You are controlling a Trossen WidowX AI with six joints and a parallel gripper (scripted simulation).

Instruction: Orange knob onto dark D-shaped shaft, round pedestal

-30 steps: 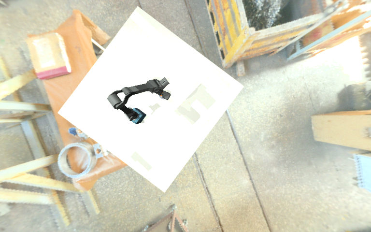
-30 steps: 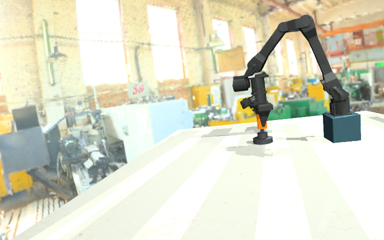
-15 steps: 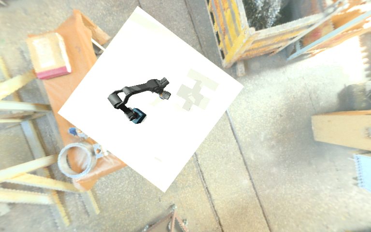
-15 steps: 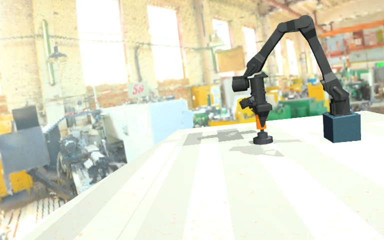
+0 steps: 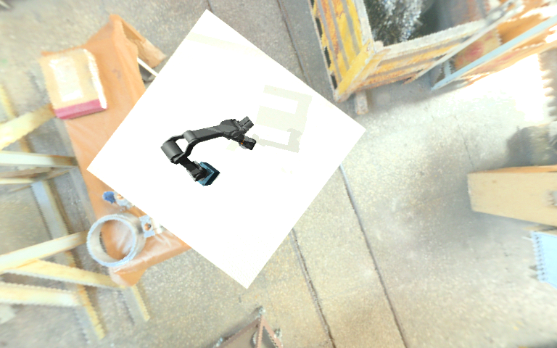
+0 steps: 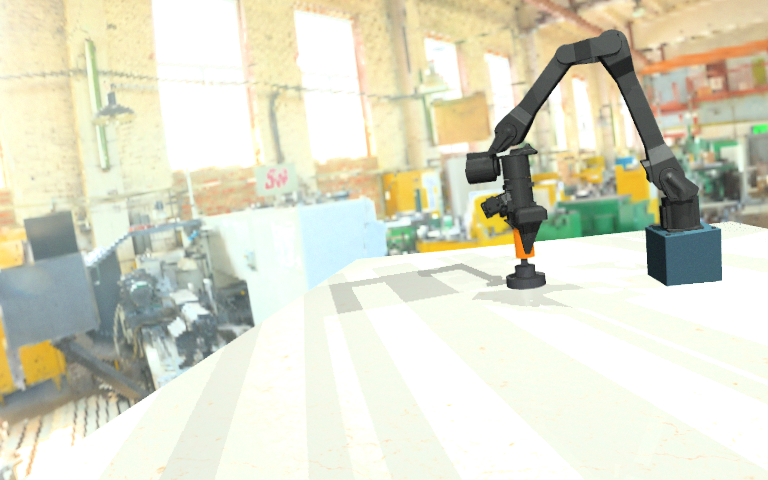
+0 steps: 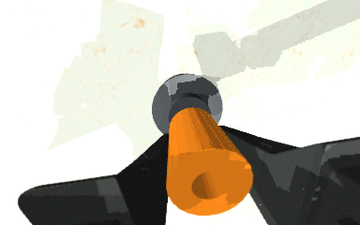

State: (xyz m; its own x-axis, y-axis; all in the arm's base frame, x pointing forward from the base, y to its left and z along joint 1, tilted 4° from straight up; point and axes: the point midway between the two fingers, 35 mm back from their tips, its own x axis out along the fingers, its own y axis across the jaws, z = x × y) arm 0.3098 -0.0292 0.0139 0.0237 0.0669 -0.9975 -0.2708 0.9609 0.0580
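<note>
The orange knob is 2 cm above my gripper tip. The rest, counted from my gripper tip: round pedestal (4 cm below).
</note>
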